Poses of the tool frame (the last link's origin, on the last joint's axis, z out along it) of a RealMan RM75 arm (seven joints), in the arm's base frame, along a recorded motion.
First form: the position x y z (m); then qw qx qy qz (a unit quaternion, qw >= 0).
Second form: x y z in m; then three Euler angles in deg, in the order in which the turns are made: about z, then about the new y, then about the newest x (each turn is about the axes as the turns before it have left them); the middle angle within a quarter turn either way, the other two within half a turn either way. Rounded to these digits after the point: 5 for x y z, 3 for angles.
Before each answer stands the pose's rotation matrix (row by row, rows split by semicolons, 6 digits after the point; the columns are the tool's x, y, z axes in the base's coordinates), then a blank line. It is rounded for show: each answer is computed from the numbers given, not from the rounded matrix.
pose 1, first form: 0.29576 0.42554 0.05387 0.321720 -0.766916 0.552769 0.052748
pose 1, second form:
0.383328 -0.881795 0.274767; -0.813915 -0.181885 0.551779; -0.436580 -0.435150 -0.787428

0.29576 0.42554 0.05387 -64.781 25.886 -151.074
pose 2, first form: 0.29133 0.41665 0.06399 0.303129 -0.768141 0.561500 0.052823
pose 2, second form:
0.363855 -0.894646 0.259263; -0.830598 -0.185661 0.525012; -0.421565 -0.406371 -0.810645

0.29133 0.41665 0.06399 -66.343 24.933 -153.376
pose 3, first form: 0.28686 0.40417 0.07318 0.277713 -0.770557 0.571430 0.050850
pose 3, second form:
0.341764 -0.908882 0.239021; -0.852395 -0.192687 0.486102; -0.395753 -0.369873 -0.840580

0.28686 0.40417 0.07318 -68.152 23.313 -156.249
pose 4, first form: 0.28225 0.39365 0.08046 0.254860 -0.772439 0.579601 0.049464
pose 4, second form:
0.323232 -0.920626 0.219018; -0.870200 -0.198218 0.451067; -0.371850 -0.336389 -0.865199

0.28225 0.39365 0.08046 -69.623 21.830 -158.754
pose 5, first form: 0.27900 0.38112 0.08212 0.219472 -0.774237 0.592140 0.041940
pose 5, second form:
0.295222 -0.935323 0.194973; -0.898504 -0.202404 0.389516; -0.324859 -0.290178 -0.900146

0.27900 0.38112 0.08212 -71.811 18.957 -162.132
